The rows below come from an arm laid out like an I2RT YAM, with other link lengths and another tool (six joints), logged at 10 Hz.
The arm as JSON. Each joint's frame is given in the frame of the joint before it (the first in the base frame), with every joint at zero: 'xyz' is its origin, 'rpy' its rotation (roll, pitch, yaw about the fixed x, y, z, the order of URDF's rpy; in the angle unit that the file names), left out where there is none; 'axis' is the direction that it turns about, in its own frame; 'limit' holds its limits. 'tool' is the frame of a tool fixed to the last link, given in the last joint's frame.
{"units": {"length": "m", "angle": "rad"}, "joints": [
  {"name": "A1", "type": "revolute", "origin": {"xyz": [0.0, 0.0, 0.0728]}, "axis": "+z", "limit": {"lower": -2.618, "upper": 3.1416}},
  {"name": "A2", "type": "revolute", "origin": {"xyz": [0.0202, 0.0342, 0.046], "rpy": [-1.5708, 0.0, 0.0]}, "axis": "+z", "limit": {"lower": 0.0, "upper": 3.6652}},
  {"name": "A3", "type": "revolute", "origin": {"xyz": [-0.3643, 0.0, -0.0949], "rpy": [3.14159, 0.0, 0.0]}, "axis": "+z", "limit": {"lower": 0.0, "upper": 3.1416}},
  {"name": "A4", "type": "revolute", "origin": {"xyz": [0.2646, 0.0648, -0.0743]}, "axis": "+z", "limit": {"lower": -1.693, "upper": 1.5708}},
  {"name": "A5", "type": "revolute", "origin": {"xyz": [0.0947, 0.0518, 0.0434], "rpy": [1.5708, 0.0, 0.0]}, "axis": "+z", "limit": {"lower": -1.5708, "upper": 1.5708}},
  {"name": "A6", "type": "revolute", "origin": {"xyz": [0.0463, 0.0, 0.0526], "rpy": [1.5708, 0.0, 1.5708]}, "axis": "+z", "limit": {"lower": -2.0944, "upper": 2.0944}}
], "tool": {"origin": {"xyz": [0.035, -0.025, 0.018], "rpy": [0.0, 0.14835, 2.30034]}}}
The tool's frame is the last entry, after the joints.
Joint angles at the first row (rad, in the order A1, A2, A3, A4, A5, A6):
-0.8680 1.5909 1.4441 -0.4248 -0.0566 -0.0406
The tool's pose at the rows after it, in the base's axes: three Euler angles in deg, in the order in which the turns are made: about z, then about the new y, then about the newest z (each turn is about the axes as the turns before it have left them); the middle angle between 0 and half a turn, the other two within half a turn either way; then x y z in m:
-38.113, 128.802, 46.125, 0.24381, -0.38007, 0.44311
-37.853, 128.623, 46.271, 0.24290, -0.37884, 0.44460
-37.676, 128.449, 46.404, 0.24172, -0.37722, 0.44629
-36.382, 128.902, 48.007, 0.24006, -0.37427, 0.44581
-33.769, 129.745, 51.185, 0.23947, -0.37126, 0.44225
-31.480, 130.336, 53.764, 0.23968, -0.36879, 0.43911
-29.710, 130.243, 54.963, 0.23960, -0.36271, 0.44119
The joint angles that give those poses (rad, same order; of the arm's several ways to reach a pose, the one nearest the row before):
-0.8681 1.5898 1.4441 -0.4259 -0.0639 -0.0399
-0.8684 1.5852 1.4437 -0.4275 -0.0681 -0.0395
-0.8684 1.5795 1.4429 -0.4297 -0.0708 -0.0383
-0.8684 1.5726 1.4430 -0.4481 -0.0857 -0.0246
-0.8680 1.5692 1.4433 -0.4743 -0.1150 0.0013
-0.8669 1.5673 1.4429 -0.4934 -0.1402 0.0204
-0.8604 1.5543 1.4410 -0.5072 -0.1581 0.0269

